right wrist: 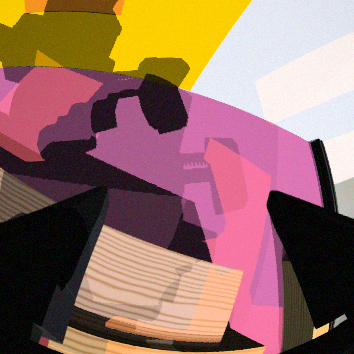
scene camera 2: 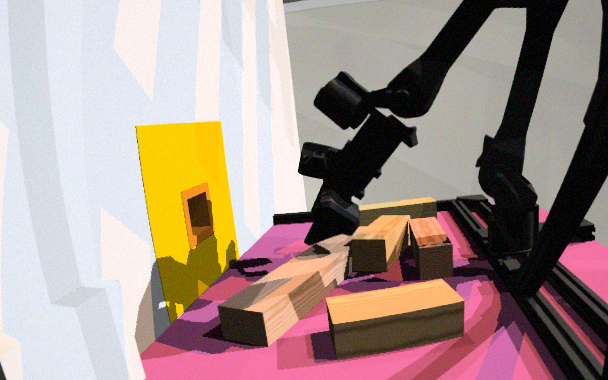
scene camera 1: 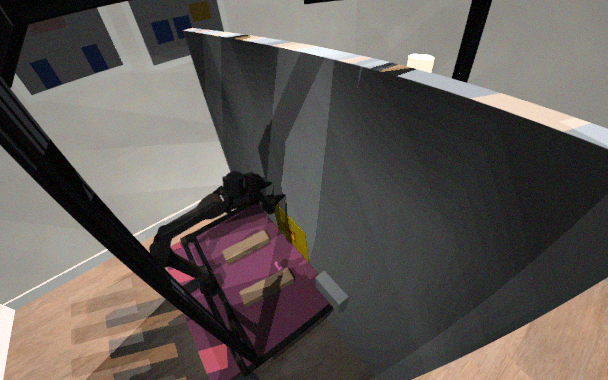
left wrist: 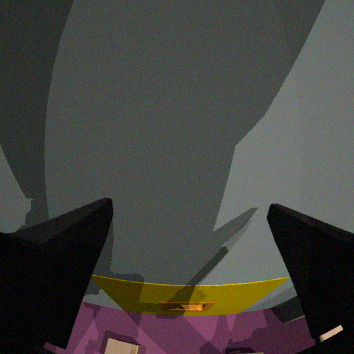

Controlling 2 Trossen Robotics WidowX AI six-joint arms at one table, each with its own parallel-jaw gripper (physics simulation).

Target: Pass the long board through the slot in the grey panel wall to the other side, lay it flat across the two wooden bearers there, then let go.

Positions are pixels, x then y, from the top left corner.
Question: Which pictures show my left gripper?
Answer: Scene camera 1 and the left wrist view only.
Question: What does my left gripper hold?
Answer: Nothing.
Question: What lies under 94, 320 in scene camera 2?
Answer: A grey block.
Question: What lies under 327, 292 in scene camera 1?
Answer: A grey block.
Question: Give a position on an orange-framed slot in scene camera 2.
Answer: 196, 201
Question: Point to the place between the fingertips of my left gripper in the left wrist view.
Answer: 194, 210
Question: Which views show my right gripper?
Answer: The right wrist view and scene camera 2 only.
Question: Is my left gripper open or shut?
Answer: Open.
